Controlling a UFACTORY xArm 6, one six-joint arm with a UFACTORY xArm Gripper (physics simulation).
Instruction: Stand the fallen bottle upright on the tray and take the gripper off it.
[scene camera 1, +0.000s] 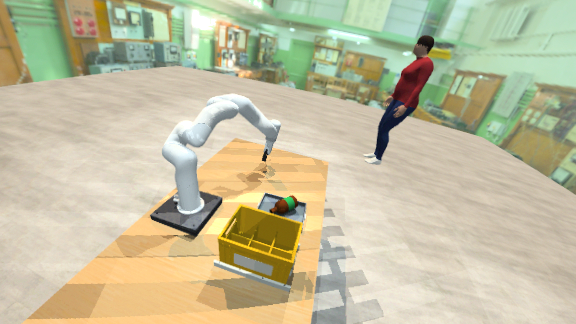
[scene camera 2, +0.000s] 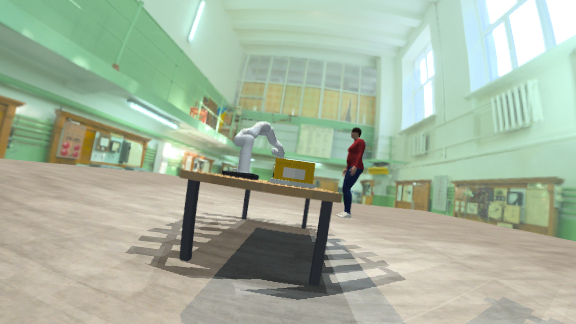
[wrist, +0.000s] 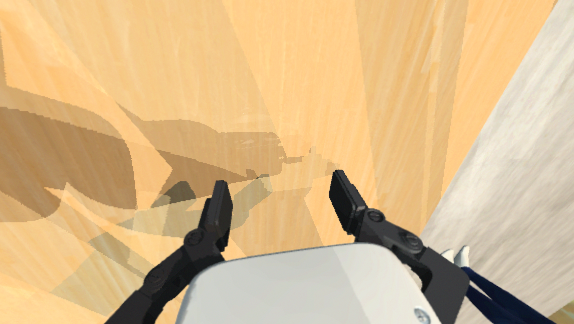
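Seen in the pictures: gripper, fingertip midpoint: (scene camera 1: 265, 157) (scene camera 2: 273, 176) (wrist: 281, 187); arm's base, origin of the base link: (scene camera 1: 191, 205) (scene camera 2: 243, 173).
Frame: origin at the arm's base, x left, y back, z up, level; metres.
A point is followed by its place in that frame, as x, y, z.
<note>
A brown bottle with a green band (scene camera 1: 286, 205) @(0.130, -0.458, 0.032) lies on its side on the grey tray (scene camera 1: 269, 197) @(0.229, -0.351, -0.029) in scene camera 1, its neck towards the robot's side. The tray lies on the table behind the yellow crate. My gripper (scene camera 1: 264, 159) @(0.580, -0.231, 0.019) (wrist: 281, 187) @(0.580, -0.231, 0.019) is open and empty. It hangs above the wooden table beyond the tray, well apart from the bottle, and points down at the table top. The bottle and the tray do not show in the wrist view, and I cannot make them out in scene camera 2.
A yellow crate with compartments (scene camera 1: 260, 242) @(-0.079, -0.380, -0.031) (scene camera 2: 294, 171) @(-0.237, -0.387, 0.062) stands in front of the tray, close to it. The arm's dark base plate (scene camera 1: 165, 215) @(-0.094, 0.075, -0.001) is left of both. The table's edge (scene camera 2: 260, 186) @(-0.640, -0.206, -0.056) runs near the tray's right side. A person in a red top (scene camera 1: 413, 82) (scene camera 2: 355, 154) stands beyond the table.
</note>
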